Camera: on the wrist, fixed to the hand. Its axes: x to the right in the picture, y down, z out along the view.
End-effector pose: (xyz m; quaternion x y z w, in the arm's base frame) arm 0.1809 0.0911 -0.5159 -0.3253 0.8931 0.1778 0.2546
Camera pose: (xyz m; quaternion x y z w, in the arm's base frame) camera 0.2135 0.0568 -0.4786 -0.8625 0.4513 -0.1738 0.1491
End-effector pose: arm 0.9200 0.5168 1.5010 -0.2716 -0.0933 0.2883 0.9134
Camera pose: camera 0.9301 0.4578 1.4934 -0.1192 -0.0594 -0.4811 0.8665
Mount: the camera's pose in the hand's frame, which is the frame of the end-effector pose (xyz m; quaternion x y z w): -0.0259 -0.0411 -0.0357 0.0644 0.1916 -0.6943 0.6907
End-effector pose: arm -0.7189 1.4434 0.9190 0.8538 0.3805 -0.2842 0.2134
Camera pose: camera -0.7533 1.4759 0.9564 -0.3937 -0.8782 0.2054 0.1778
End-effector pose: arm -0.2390 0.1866 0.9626 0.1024 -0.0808 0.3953 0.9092
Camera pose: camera -0.2239 0.1499 0.9172 0.1096 0.2150 -0.3334 0.9114
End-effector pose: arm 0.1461 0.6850 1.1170 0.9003 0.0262 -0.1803 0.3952
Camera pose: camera 0.1250 0.7414 1.1193 0.6637 0.7073 -0.2281 0.0848
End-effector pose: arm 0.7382 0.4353 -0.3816 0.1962 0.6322 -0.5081 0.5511
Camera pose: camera 0.6954 0.4573 -0.3453 0.1706 -0.6457 0.7367 0.1059
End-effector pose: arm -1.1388 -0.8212 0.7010 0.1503 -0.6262 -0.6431 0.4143
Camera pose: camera -1.1117 -0.8321 0.6483 -0.6885 0.2902 0.6627 0.0500
